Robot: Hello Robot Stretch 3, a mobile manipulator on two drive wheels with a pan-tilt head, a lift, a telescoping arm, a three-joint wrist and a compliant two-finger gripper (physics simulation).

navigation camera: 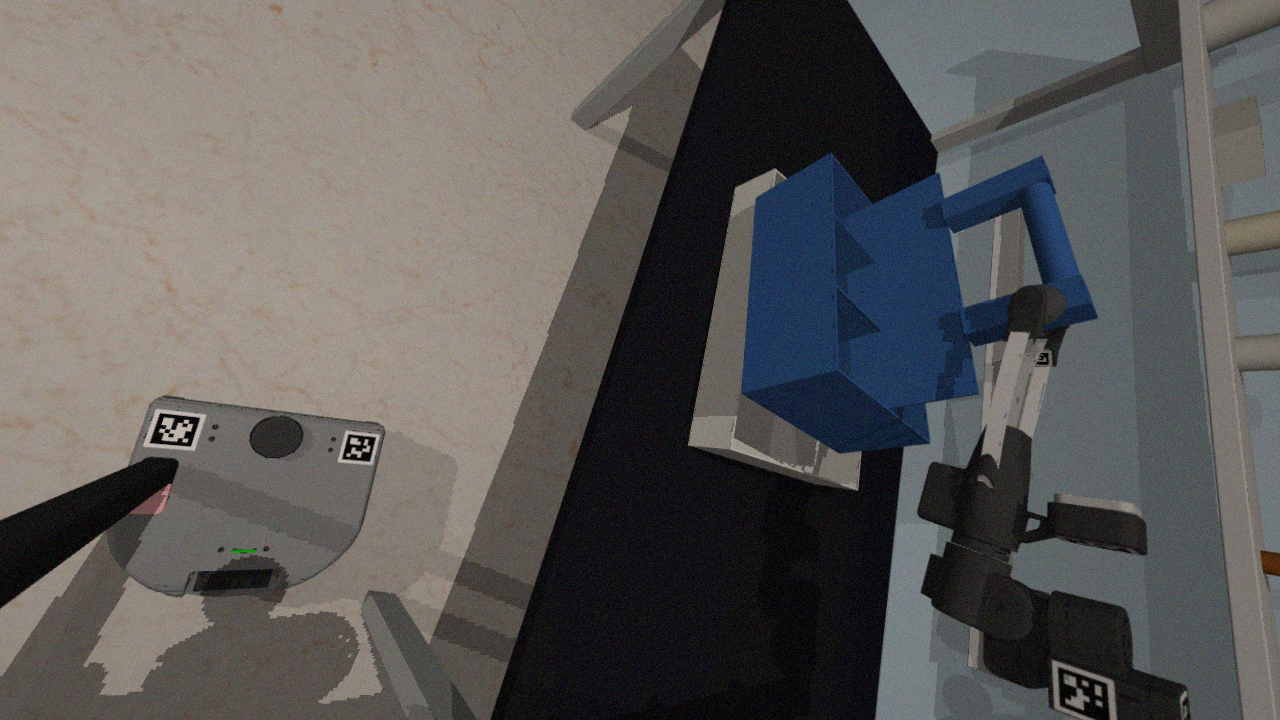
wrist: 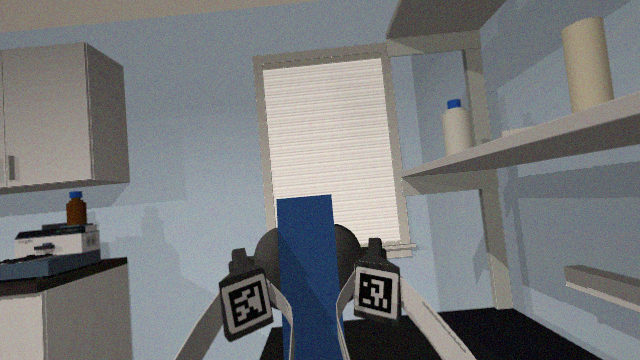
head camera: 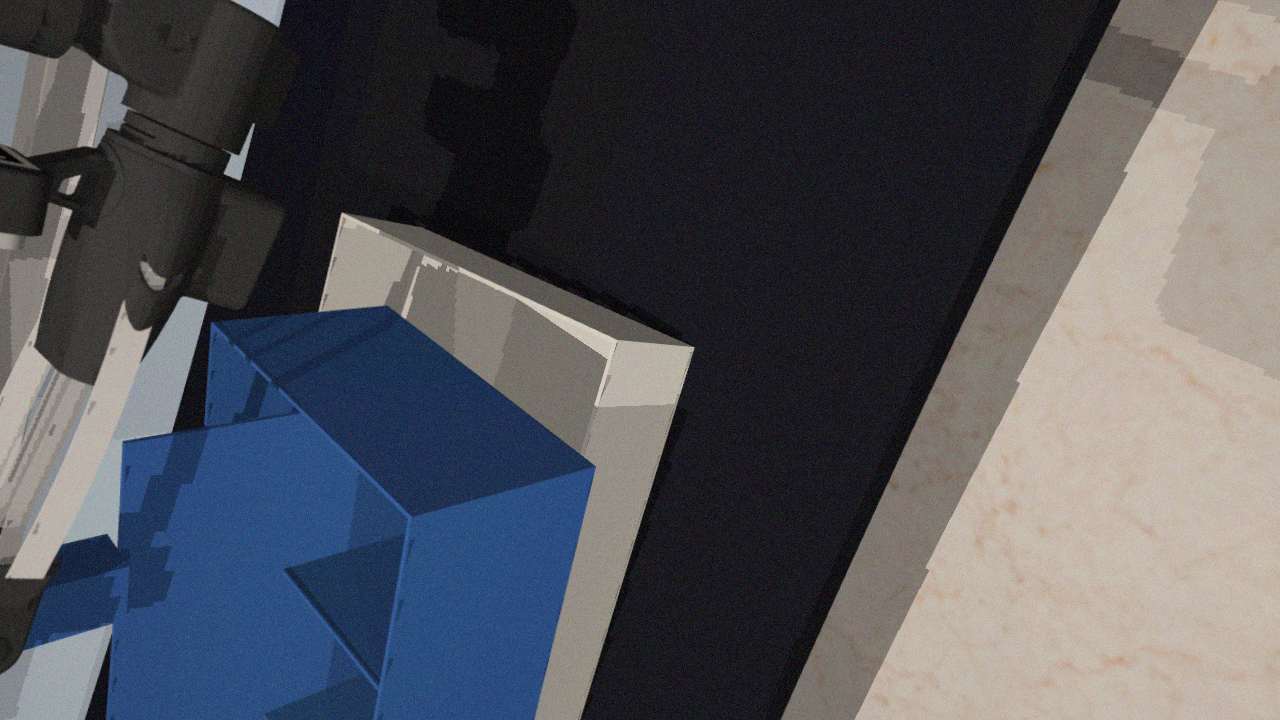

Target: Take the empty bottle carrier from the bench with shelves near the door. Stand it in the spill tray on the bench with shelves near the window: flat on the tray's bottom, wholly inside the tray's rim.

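Places are measured from the robot's base along level axes (x ahead, y left, z up), in millimetres.
Pixels of known places: gripper, between the fingertips: (navigation camera: 1045, 292); robot's base, origin of its link: (navigation camera: 276, 434).
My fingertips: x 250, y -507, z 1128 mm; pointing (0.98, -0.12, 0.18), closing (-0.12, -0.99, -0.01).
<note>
Ahead of a thing's pixels: the offset from my fingertips to its middle. Level surfaces: height alone.
The blue bottle carrier @(dx +36, dy -9, dz -124 mm) (head camera: 250, 519) (navigation camera: 792, 286) (wrist: 306, 215) looks roughly upright, with its handle towards the wall side. My gripper (navigation camera: 1036, 308) (wrist: 307, 251) is shut on its handle; in the wrist view a fingertip presses each side of the blue bar. The pale spill tray @(dx +19, dy -101, dz -327 mm) (head camera: 626, 447) (navigation camera: 723, 358) lies on the dark bench top @(dz -365 mm) (head camera: 805, 223) (navigation camera: 626, 582). The carrier is over the tray and covers much of its opening. Its underside is hidden, so I cannot tell how high it is above the tray's bottom or whether it touches it.
In the wrist view, a wall shelf (wrist: 550, 140) at the right holds a white bottle (wrist: 457, 130) and a cream cylinder (wrist: 587, 65). A window (wrist: 330, 140) is ahead. A cabinet (wrist: 45, 120) hangs at the left. My base (navigation camera: 259, 501) stands on the floor beside the bench.
</note>
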